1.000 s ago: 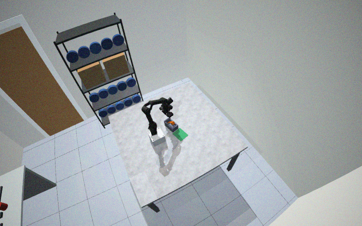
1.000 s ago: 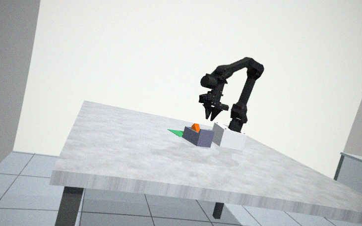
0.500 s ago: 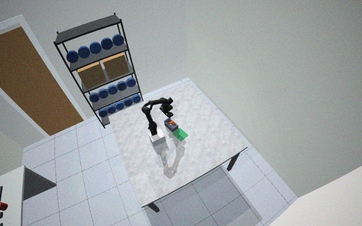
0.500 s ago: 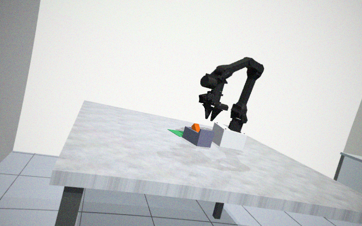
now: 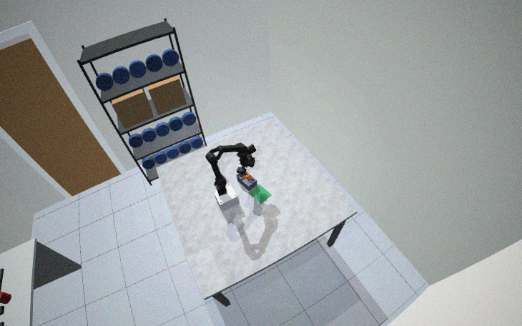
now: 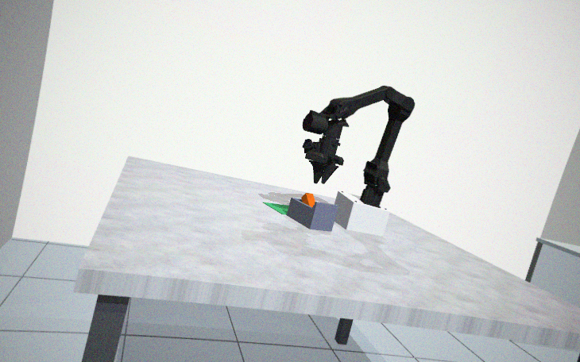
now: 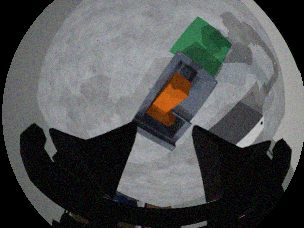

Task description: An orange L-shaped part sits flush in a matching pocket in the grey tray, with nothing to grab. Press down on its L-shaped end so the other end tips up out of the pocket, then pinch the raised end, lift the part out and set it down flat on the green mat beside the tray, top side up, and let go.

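My gripper tip is 2 cm past the orange L-shaped part and 10 cm above it. From my gripper tip the other things lie so: green mat (6 cm ahead, 16 cm to the right, 16 cm below).
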